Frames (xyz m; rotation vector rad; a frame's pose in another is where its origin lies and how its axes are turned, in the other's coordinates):
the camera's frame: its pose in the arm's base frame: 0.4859 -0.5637 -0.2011 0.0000 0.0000 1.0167
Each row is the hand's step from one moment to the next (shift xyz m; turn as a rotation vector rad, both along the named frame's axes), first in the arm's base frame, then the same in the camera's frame.
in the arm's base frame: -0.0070 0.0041 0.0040 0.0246 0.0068 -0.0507
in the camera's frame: -0.0002 0.0081 0.0040 0.0187 -0.0173 -0.0507
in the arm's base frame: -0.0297 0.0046 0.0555 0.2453 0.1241 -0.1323
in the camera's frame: -0.0117 0.0277 0.0555 0.2346 -0.1433 -0.1323
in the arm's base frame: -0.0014 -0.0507 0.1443 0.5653 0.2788 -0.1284
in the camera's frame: -0.0439 -0.0255 0.1443 0.5345 -0.3340 -0.1284
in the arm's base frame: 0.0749 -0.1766 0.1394 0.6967 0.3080 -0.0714
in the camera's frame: -0.1108 -0.1566 0.1394 0.6285 -0.4304 -0.0714
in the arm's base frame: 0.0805 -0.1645 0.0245 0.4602 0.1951 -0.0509
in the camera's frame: -0.0975 -0.1550 0.0245 0.4081 -0.2887 -0.0509
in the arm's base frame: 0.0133 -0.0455 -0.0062 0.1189 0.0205 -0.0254
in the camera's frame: -0.0317 -0.0353 -0.0062 0.0800 -0.0903 -0.0254
